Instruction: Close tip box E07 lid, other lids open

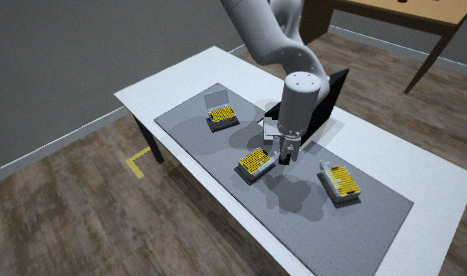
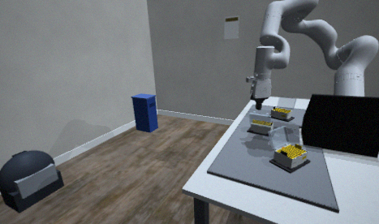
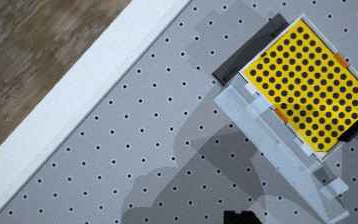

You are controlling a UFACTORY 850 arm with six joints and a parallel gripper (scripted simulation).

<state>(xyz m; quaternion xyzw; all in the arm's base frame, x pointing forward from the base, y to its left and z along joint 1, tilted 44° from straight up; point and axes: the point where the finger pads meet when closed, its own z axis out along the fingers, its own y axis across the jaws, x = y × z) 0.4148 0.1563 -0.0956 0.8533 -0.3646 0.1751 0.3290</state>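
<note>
My hand is 110 mm above the clear lid, 70 mm to the left of it and 10 mm past it. The rest, counted from my hand: tip box lid: 130 mm to the left, 130 mm behind, 110 mm below; tip box: 170 mm behind, 160 mm to the left, 140 mm below.
</note>
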